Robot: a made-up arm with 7 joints.
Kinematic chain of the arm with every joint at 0, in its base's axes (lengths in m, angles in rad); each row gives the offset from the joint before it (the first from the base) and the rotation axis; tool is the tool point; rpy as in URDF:
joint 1: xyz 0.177 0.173 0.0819 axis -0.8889 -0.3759 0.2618
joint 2: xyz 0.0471 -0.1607 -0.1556 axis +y
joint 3: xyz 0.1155 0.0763 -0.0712 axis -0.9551 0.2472 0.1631
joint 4: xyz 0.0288 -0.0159 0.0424 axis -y
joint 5: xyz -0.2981 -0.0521 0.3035 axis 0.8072 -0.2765 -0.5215
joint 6: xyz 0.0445 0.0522 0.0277 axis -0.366 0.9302 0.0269
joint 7: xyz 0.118 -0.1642 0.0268 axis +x
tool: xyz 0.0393 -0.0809 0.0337 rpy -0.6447 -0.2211 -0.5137
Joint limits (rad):
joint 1: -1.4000..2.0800
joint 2: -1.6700..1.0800
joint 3: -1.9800..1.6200
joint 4: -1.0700..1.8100
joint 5: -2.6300..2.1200
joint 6: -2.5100..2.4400
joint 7: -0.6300..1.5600
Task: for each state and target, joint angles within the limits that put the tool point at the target. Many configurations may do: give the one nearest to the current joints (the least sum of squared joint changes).
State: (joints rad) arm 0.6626 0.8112 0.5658 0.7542 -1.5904 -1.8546 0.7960
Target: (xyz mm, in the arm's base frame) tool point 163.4 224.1 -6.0
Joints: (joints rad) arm 0.7609 0.6249 0.8025 0.8523 -1.9042 -1.8039 0.8936
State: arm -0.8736 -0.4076 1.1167 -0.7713 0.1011 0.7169 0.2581
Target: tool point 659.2 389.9 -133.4
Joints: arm -0.9630 0.2984 1.4451 -0.8614 -0.1582 0.8508 0.1903
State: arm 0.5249 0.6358 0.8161 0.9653 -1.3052 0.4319 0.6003
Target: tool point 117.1 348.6 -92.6
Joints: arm 0.2229 0.2491 1.6200 0.8029 -1.3685 -0.2151 -0.0500
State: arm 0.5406 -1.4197 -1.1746 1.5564 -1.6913 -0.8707 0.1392
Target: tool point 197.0 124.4 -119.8
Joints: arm 0.5724 -1.1145 -1.6228 1.5265 -2.2049 -0.7120 0.1021
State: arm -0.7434 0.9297 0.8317 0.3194 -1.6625 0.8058 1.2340
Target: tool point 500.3 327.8 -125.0
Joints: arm -0.7080 1.0397 0.7737 -0.0972 -1.4728 0.9055 1.2053
